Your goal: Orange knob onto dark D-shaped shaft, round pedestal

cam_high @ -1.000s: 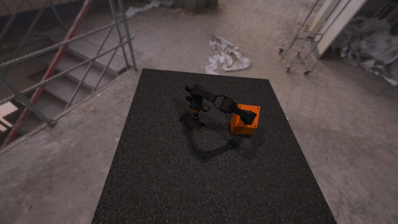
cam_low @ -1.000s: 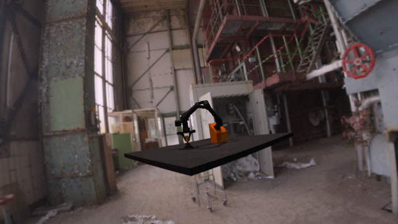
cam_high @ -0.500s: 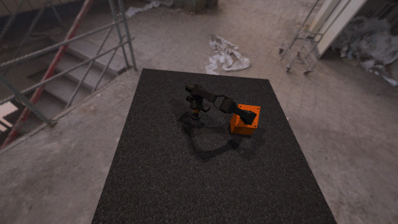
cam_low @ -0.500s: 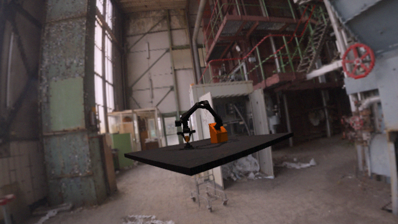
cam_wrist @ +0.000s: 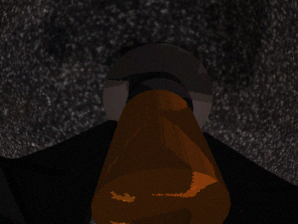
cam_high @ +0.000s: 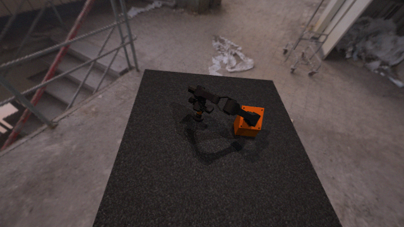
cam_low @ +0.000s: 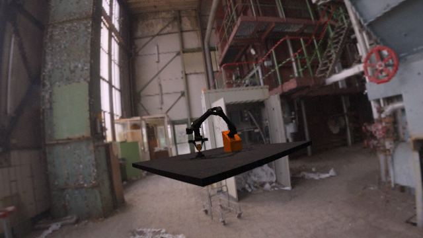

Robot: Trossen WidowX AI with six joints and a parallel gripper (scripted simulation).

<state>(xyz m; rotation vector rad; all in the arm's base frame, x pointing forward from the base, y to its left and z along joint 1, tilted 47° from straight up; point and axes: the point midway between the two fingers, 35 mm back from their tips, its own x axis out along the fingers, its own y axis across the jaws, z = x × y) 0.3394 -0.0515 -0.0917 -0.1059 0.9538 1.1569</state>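
Right now my gripper tip is 20 mm below the orange knob. Also, from my gripper tip: pedestal (40 mm below).
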